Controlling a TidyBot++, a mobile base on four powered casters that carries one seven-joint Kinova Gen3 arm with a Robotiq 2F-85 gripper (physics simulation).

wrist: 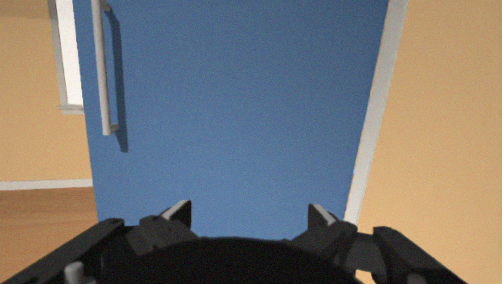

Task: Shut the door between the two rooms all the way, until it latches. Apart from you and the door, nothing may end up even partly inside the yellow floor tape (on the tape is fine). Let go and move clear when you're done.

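Places are measured from the arm's base along level axes (x ahead, y left, z up), in millimetres.
Where they show: gripper, fingertip midpoint: [249, 215].
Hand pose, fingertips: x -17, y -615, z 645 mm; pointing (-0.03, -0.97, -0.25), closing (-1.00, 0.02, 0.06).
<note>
After its pixels a point has its place.
The blue door [240, 110] {y -1153, x 20, z 661 mm} fills the middle of the wrist view, with its right edge at the pale door frame [372, 120] {y -1226, x -450, z 656 mm}. A long grey bar handle [103, 75] {y -1002, x 347, z 736 mm} stands upright near the door's left edge and casts a shadow on the panel. Past the door's left edge, wall, window and floor show, so the door stands ajar. My gripper [249, 215] {y -615, x -17, z 645 mm} is open, its two fingers wide apart at the bottom of the view, with the blue panel showing between them. The fingers are below and to the right of the handle, apart from it. The yellow floor tape does not show.
A tan wall [445, 140] {y -1008, x -529, z 643 mm} stands to the right of the door frame. At the left, beyond the door's edge, are another tan wall [35, 135] {y -2356, x 1988, z 148 mm}, part of a bright window [71, 60] {y -2457, x 1633, z 849 mm}, a white baseboard [45, 185] {y -2348, x 1972, z -362 mm} and wooden floor [45, 225] {y -1825, x 1479, z -396 mm}.
</note>
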